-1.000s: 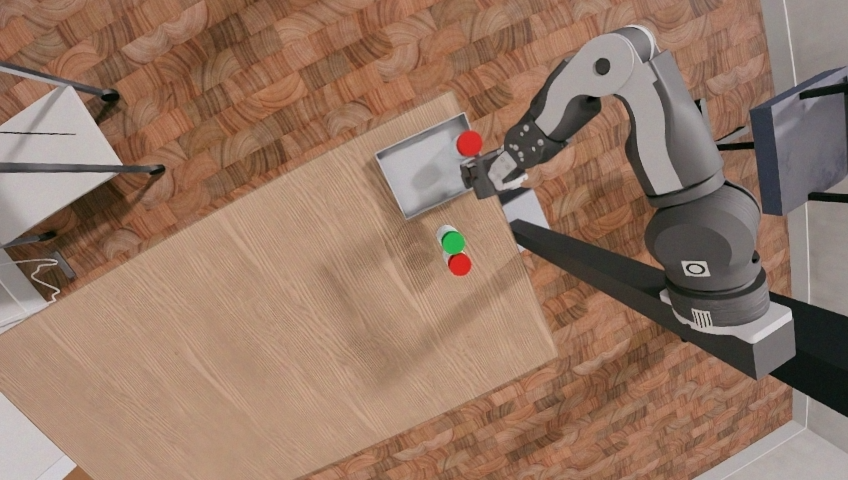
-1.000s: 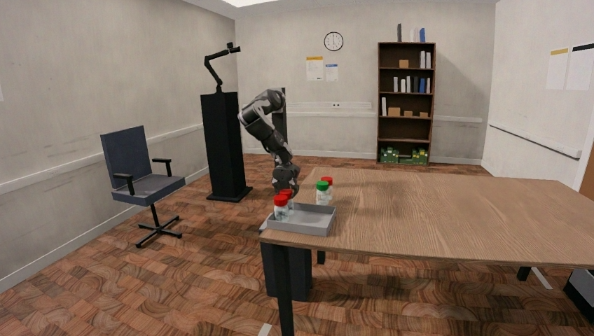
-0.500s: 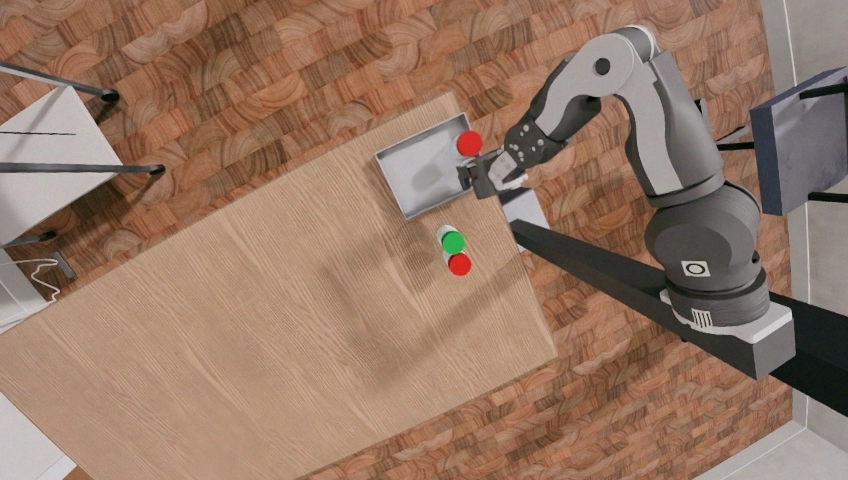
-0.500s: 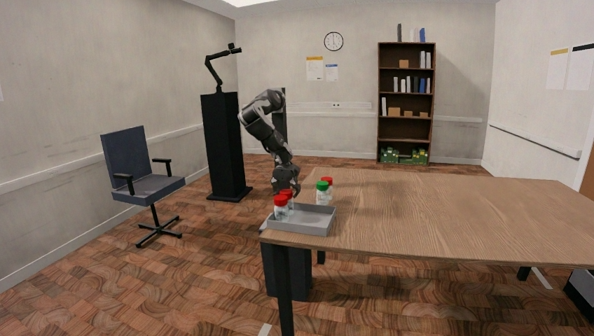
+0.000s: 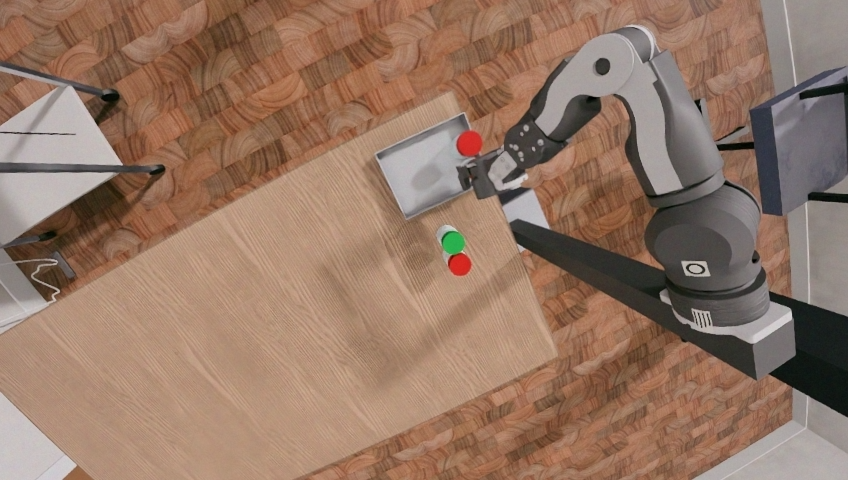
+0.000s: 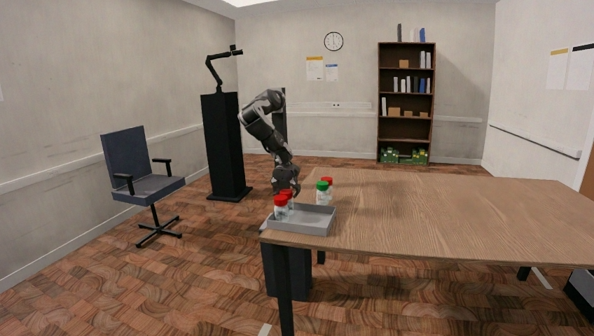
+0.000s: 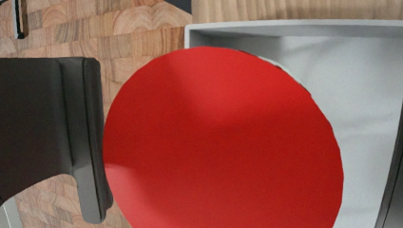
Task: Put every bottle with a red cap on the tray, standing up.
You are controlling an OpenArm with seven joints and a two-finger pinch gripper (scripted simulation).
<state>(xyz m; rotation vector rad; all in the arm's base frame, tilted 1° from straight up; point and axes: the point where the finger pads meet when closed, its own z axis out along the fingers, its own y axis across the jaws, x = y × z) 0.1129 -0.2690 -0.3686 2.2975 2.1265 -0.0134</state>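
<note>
The green-capped bottle lies 13 cm ahead of my hand, 12 cm to the left of it and 5 cm below it. From my hand the other things lie so: grey tray 8 cm ahead, 5 cm to the right, 8 cm below.
</note>
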